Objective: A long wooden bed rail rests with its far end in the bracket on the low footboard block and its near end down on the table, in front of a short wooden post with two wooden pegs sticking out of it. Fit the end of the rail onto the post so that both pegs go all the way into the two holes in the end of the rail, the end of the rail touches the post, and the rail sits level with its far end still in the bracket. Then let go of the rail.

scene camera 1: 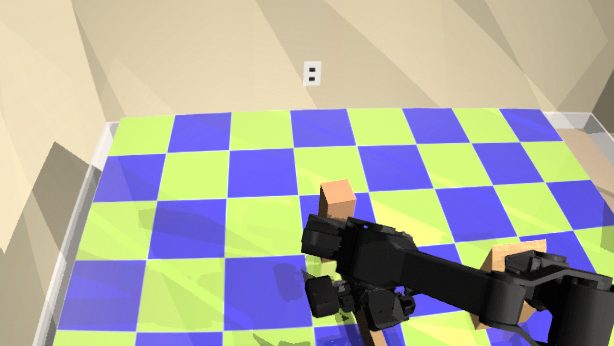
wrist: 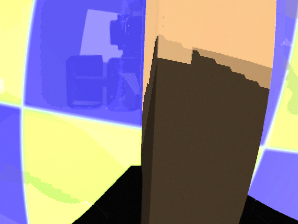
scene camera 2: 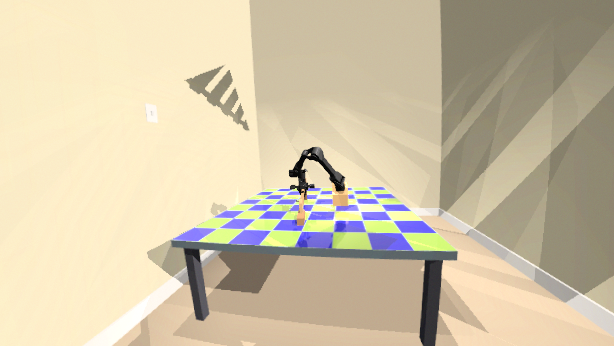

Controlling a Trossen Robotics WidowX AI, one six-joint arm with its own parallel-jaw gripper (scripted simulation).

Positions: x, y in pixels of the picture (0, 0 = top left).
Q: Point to a long wooden rail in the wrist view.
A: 206, 77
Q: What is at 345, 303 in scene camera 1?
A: My gripper.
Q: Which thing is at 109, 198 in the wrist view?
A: My gripper.
